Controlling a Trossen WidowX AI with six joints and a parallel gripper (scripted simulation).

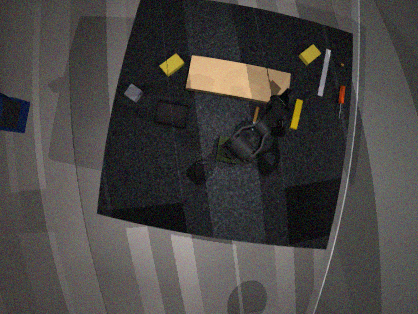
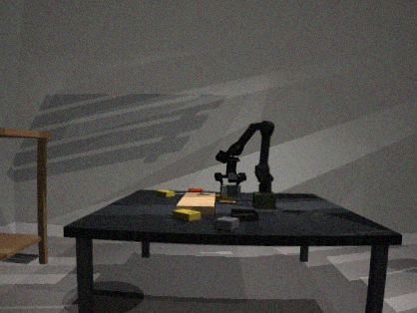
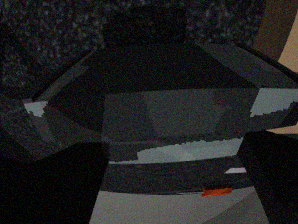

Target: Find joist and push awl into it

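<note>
My gripper tip is now 10 mm to the right of the dark grey stud finder and 10 mm short of it. Also, from my gripper tip: white bar: 380 mm ahead, 200 mm to the right, 70 mm below; then yellow bar: 100 mm to the right, 80 mm ahead, 70 mm below; then awl: 110 mm to the left, 70 mm below, 30 mm behind.
</note>
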